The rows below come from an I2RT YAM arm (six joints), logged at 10 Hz.
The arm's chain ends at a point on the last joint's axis. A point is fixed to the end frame.
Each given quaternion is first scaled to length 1.
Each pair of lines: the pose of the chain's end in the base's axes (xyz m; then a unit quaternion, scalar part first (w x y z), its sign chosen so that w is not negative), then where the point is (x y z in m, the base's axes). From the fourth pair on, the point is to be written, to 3 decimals.
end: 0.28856 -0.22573 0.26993 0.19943 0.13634 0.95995 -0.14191
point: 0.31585 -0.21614 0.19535
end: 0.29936 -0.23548 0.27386 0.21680 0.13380 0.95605 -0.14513
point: 0.32905 -0.22664 0.20011
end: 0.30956 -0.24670 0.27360 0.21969 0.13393 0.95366 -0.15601
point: 0.33956 -0.23965 0.19979
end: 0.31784 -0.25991 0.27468 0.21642 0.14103 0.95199 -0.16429
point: 0.348 -0.254 0.201
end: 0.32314 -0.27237 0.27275 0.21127 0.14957 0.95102 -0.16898
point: 0.352 -0.268 0.198
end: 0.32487 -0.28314 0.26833 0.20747 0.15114 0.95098 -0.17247
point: 0.354 -0.279 0.194
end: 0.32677 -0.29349 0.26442 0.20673 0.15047 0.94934 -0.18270
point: 0.355 -0.291 0.190
